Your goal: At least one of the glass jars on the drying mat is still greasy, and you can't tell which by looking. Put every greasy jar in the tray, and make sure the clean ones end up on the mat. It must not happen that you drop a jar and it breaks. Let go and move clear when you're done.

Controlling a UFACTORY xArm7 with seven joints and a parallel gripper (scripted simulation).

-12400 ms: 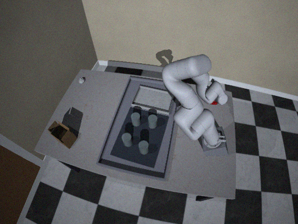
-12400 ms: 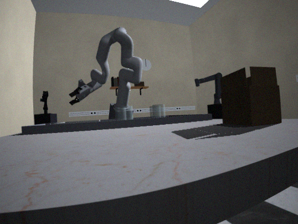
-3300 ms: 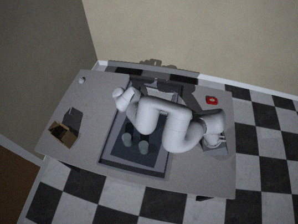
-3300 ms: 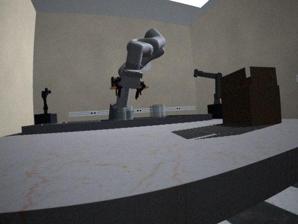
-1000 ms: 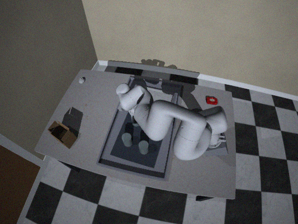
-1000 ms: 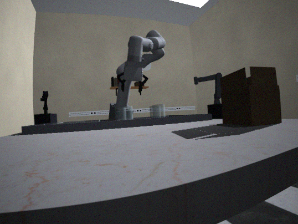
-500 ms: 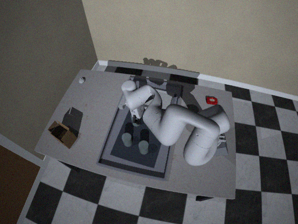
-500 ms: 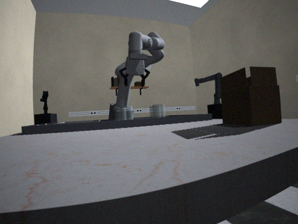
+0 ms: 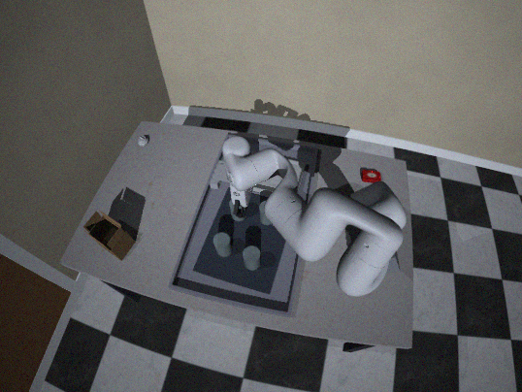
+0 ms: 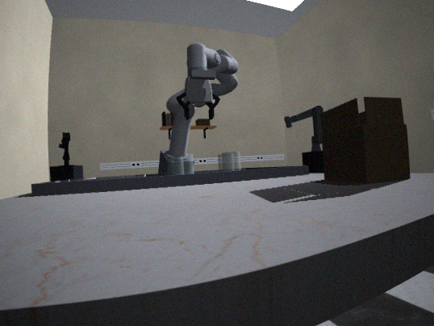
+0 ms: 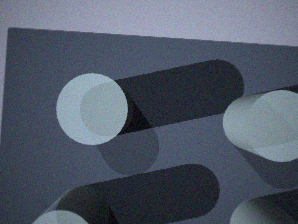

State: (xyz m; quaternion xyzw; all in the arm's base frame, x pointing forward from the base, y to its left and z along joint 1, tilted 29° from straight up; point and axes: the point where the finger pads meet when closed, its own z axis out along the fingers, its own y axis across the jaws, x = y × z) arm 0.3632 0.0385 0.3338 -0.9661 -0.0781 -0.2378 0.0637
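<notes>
Right now the dark drying mat is 1 cm to the left of my hand and 23 cm below it. From my hand the other things lie so: light grey tray: 4 cm ahead, 31 cm to the right, 23 cm below; red object: 40 cm behind, 52 cm to the right, 22 cm below; cardboard box: 50 cm ahead, 29 cm to the left, 17 cm below.
</notes>
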